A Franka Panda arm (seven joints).
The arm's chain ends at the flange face. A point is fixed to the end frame.
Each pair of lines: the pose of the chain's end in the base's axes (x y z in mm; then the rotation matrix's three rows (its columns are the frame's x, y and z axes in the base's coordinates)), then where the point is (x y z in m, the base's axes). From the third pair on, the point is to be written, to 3 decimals.
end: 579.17, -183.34, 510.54; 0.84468, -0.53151, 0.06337; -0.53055, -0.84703, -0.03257; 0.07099, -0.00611, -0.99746
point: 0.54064 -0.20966 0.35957
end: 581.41, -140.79, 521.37; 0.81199, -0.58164, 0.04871; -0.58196, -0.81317, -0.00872; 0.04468, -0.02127, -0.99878
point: 0.53946 -0.16057 0.37031
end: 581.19, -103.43, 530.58; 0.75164, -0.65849, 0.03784; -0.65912, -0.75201, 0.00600; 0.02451, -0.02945, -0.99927
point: 0.536 -0.116 0.380
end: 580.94, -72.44, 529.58; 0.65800, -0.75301, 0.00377; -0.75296, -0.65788, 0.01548; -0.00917, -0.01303, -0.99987
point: 0.529 -0.077 0.380
